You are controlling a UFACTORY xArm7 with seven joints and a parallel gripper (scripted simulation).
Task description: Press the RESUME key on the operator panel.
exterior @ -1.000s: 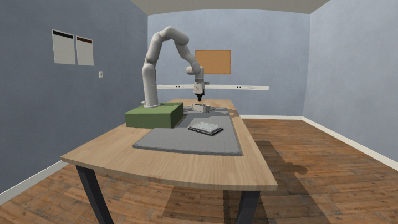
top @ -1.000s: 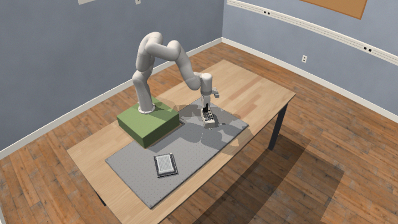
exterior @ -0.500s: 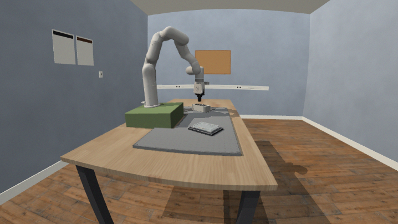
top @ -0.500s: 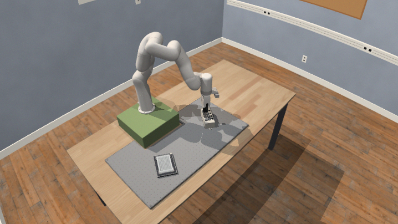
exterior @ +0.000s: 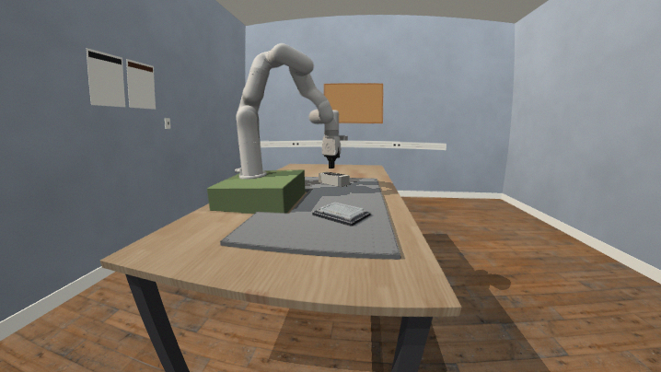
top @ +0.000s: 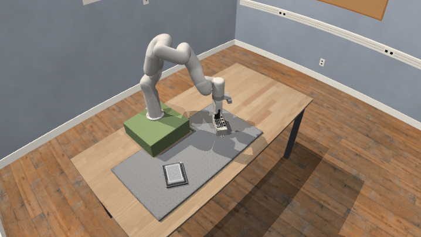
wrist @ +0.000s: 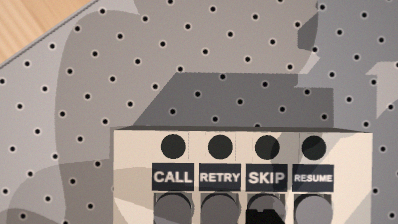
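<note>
Right now the operator panel is 7 cm below my hand.
</note>
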